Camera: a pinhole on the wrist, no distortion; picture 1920 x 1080 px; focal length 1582.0 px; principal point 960.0 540.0 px. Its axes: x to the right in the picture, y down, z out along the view. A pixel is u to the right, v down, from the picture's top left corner.
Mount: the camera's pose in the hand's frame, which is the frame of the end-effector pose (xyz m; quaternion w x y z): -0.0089 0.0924 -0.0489 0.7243 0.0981 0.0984 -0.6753
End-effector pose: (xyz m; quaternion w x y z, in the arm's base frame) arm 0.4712 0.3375 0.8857 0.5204 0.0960 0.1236 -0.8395
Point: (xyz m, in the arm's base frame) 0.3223 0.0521 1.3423
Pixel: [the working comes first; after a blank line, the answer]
In the camera's frame: 0.0011 0.1790 0.5974

962.8 1014.0
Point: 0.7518 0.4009 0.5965
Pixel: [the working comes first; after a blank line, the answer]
In the camera's frame: -0.0924 -0.0756 -0.2907

behind the camera
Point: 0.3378 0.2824 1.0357
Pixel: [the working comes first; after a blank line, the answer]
In the camera's frame: 0.1426 0.0587 0.2616

1822.4 894.9
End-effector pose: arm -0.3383 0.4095 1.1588 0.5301 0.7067 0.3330 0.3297
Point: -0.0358 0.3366 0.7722
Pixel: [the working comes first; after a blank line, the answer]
In the camera's frame: 0.2870 0.0503 0.5191

1834.7 693.4
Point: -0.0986 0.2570 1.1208
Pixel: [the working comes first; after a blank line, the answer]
In the camera's frame: -0.0266 0.0124 0.3401

836.4 597.6
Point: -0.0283 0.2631 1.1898
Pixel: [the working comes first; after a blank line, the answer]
In the camera's frame: -0.1047 0.0699 0.3579

496.9 849.1
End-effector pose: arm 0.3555 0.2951 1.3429 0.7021 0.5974 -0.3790 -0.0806
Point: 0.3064 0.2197 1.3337
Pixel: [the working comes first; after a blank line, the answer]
In the camera's frame: 0.0631 0.0073 0.1620

1576.8 611.1
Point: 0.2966 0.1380 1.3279
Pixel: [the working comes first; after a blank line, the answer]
In the camera's frame: 0.0697 0.0430 0.2360

1427.3 828.4
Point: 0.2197 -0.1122 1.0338
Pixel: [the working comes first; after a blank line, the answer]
In the camera's frame: 0.2944 -0.0161 0.5539

1800.8 494.0
